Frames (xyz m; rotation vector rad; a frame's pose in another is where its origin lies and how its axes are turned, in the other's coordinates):
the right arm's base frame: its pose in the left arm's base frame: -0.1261 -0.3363 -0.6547 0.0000 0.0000 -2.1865
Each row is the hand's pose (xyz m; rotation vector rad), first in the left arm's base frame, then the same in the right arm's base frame.
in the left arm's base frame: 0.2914 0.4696 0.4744 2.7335 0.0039 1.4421
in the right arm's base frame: -0.8990 -0.1246 1.1291 -1.0240 -1.9856 -0.5989
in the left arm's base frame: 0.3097 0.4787 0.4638 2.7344 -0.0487 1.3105
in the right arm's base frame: -0.9170 -0.1149 1.1185 -1.1044 -2.0441 -0.6365
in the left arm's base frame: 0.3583 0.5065 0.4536 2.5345 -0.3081 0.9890
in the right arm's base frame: -0.9678 -0.0913 1.1083 -1.4219 -2.0851 -0.9410
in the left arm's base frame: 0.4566 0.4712 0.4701 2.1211 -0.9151 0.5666
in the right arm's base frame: -0.9957 0.0093 1.1248 -2.1568 -1.7654 -1.3367
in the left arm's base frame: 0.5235 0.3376 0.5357 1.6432 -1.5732 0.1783
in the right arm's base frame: -0.9253 0.1411 1.1904 2.4935 0.8530 1.1713
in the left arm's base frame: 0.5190 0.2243 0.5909 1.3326 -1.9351 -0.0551
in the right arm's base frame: -0.8302 0.2029 1.2456 2.5634 0.3235 0.9309
